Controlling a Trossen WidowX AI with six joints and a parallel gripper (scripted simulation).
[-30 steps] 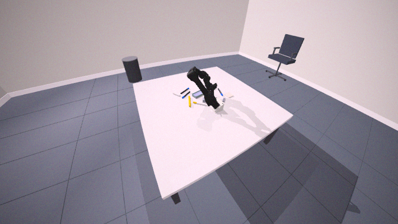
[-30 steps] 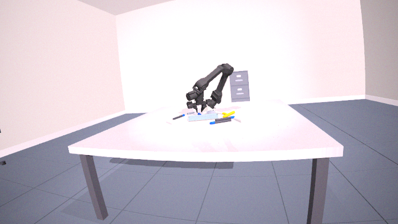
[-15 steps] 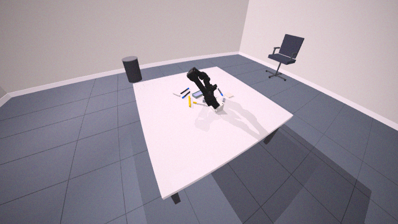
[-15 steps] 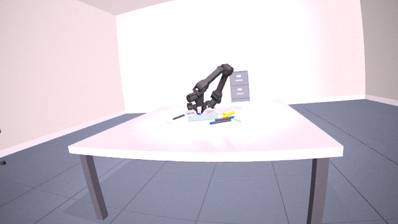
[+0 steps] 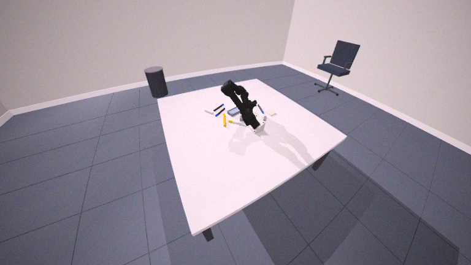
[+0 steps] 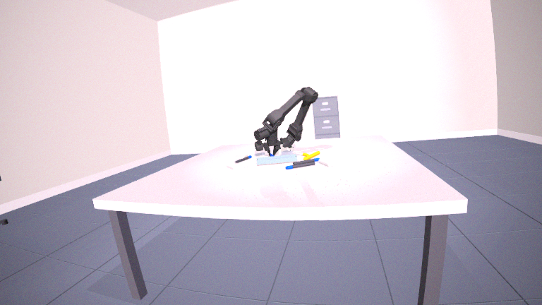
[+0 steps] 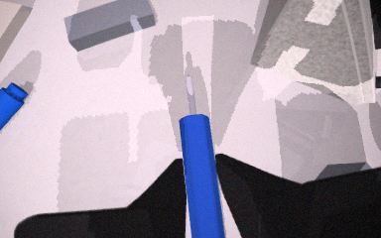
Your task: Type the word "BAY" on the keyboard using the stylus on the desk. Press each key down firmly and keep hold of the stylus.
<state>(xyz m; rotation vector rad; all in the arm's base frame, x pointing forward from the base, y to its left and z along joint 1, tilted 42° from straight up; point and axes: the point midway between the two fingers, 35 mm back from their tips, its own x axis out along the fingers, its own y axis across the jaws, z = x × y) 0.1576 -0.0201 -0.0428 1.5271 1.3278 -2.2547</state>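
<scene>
Now: the white stylus tip 4 cm behind my gripper tip and 2 cm to the right of it. The rest, counted from my gripper tip: beige pad: 20 cm to the right, 1 cm behind; blue stylus: 1 cm to the right, 1 cm behind; grey block: 10 cm to the right, 6 cm behind.
</scene>
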